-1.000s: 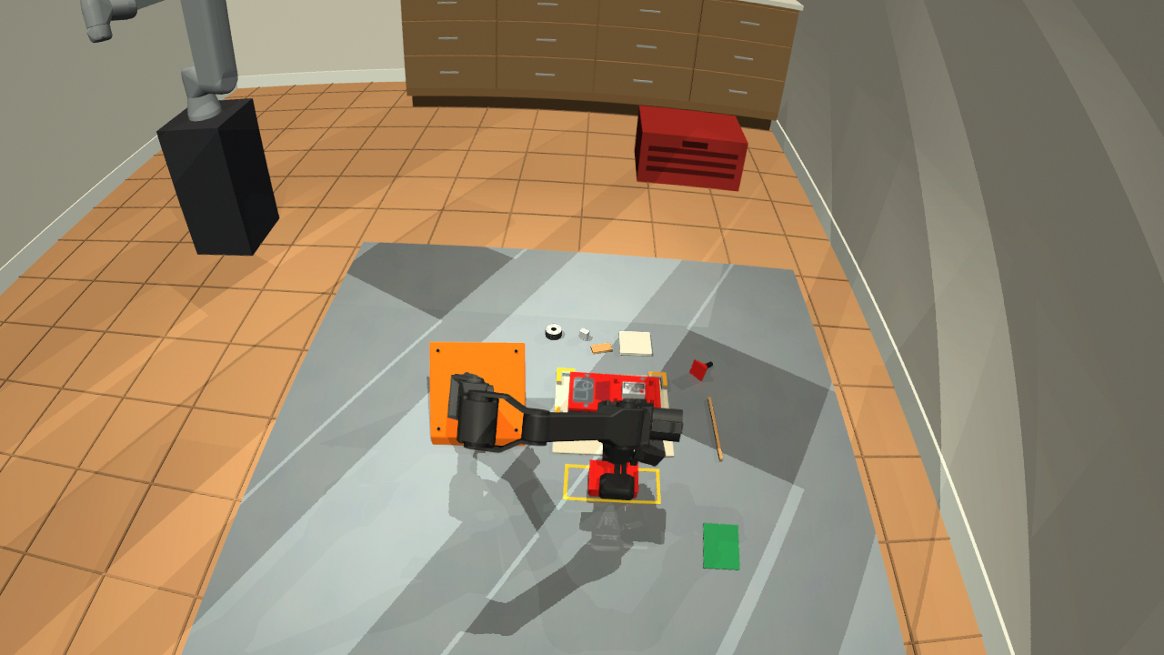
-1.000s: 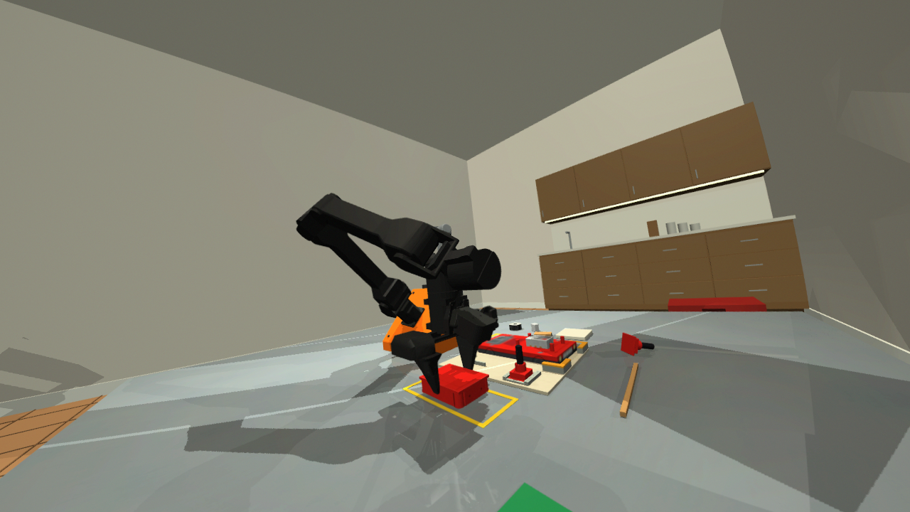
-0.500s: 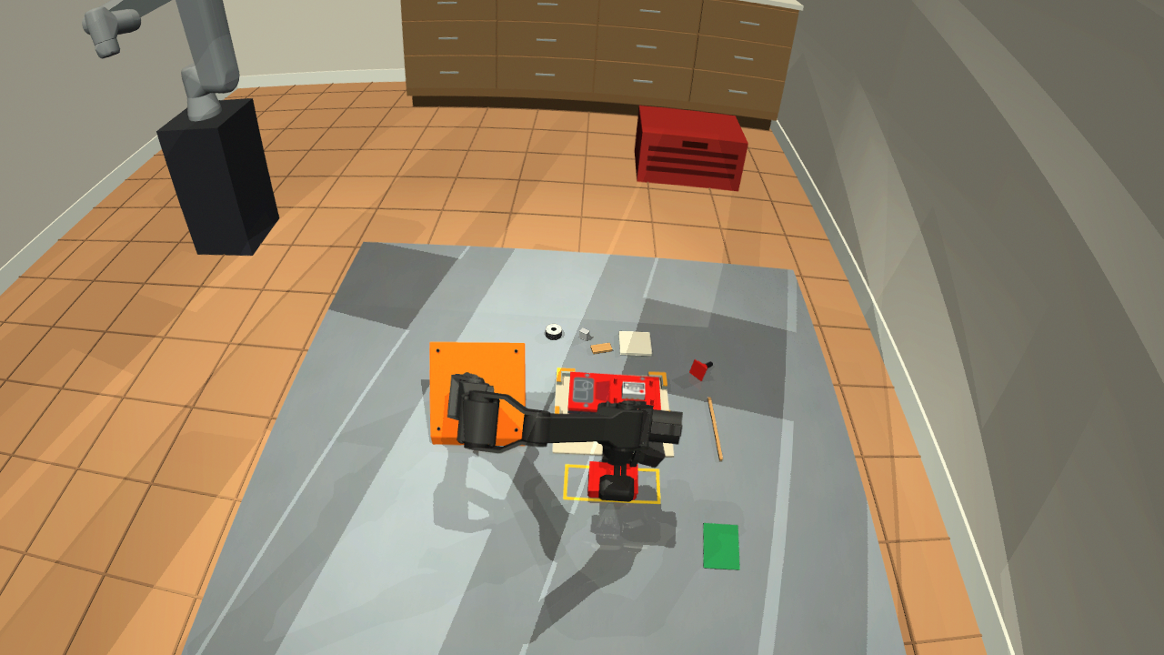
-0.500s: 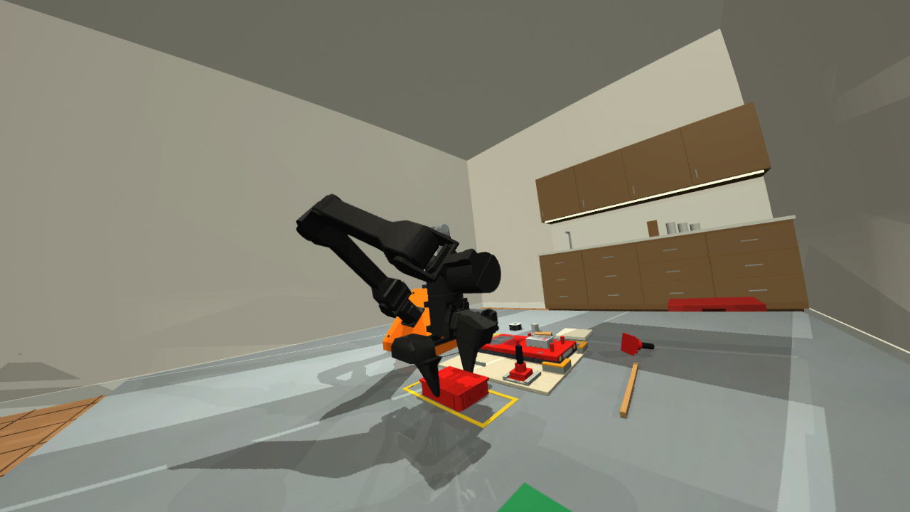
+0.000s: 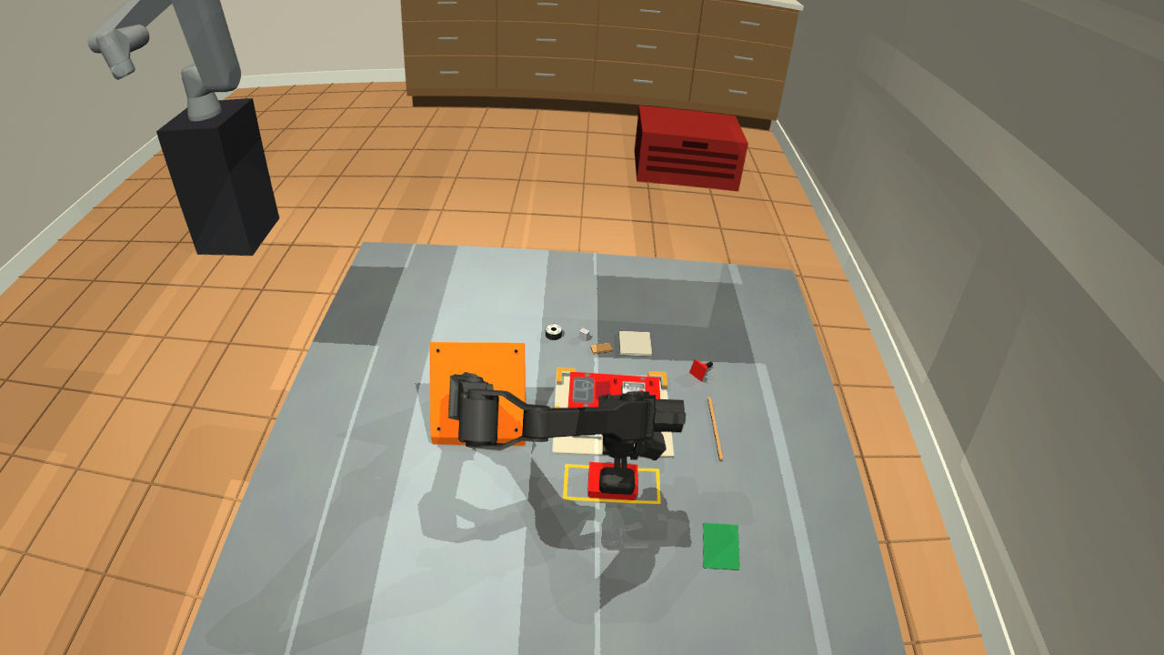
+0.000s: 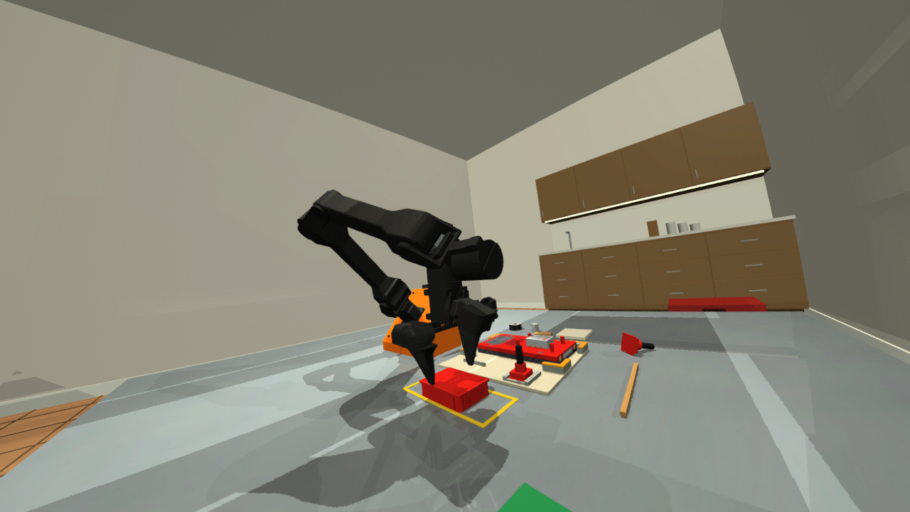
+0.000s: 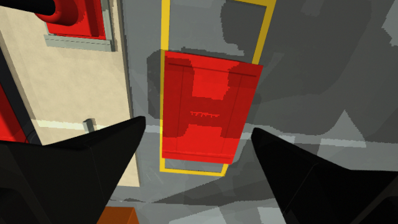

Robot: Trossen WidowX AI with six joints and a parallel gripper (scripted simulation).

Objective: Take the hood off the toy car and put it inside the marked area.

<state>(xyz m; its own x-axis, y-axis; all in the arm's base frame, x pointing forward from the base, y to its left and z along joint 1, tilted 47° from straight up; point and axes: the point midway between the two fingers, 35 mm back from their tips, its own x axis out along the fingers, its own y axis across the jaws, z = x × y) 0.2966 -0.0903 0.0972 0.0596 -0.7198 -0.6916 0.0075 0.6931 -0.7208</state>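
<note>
Right now the red hood is 2 cm below my gripper tip. Round my gripper tip: green circuit board (21 cm ahead, 14 cm to the right, 3 cm below); then wooden stick (23 cm ahead, 15 cm to the left, 3 cm below).
</note>
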